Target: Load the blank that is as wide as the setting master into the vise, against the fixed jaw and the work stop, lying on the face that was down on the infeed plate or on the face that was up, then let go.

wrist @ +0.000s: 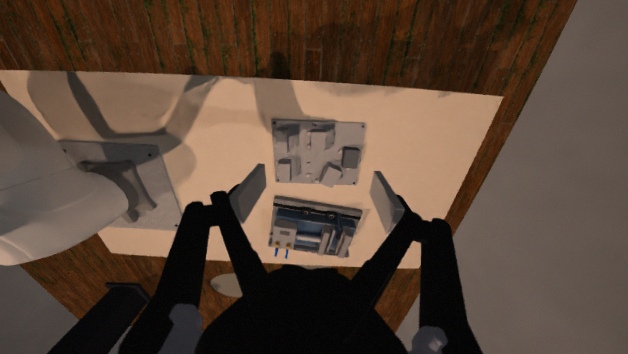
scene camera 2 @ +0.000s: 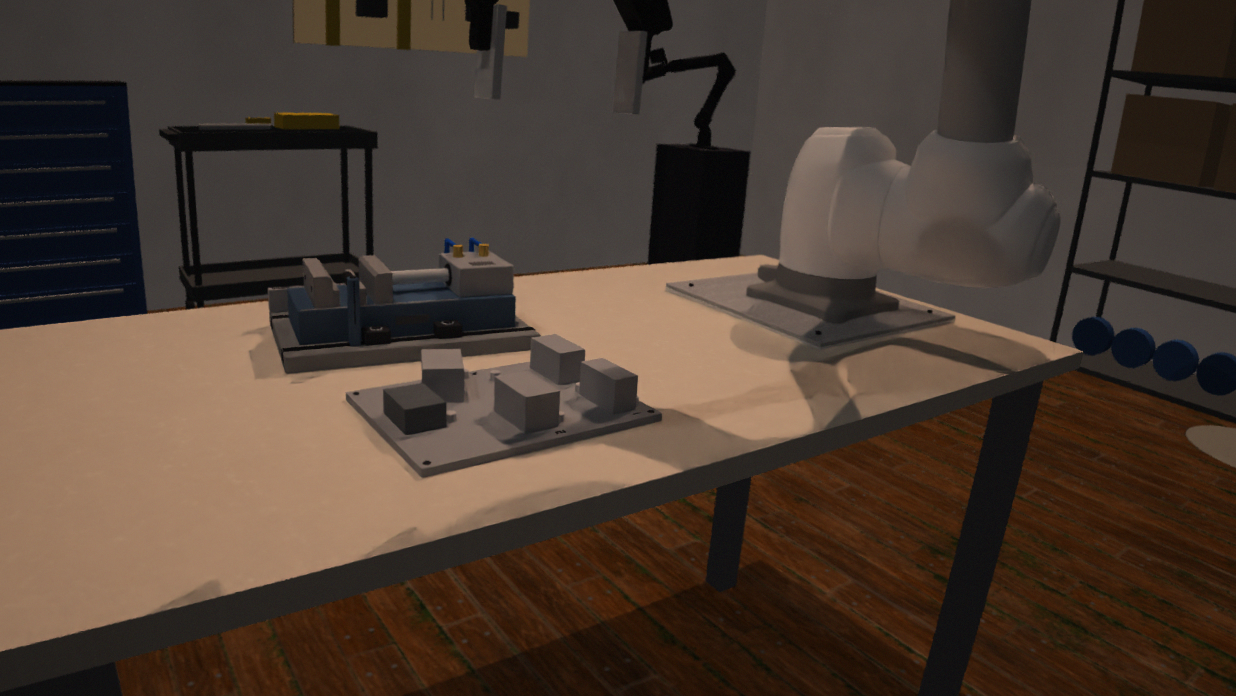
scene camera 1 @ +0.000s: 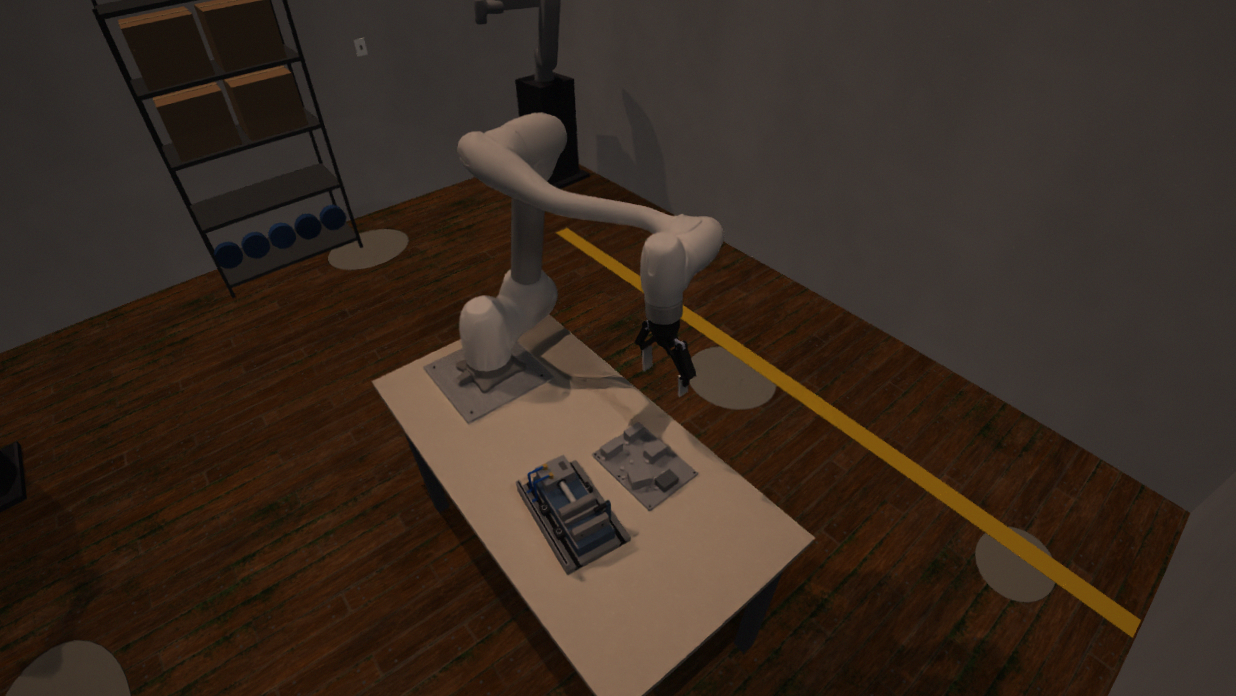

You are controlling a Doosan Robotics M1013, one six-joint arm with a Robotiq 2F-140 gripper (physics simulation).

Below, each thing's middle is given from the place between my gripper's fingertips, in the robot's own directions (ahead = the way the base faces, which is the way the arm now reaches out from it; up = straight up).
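Hand now 28 cm above the setting master (scene camera 2: 415, 408), 10 cm short of it, 8 cm to the left of it. Infeed plate (scene camera 2: 480, 435), 29 cm below my gripper, 7 cm to the right of it.
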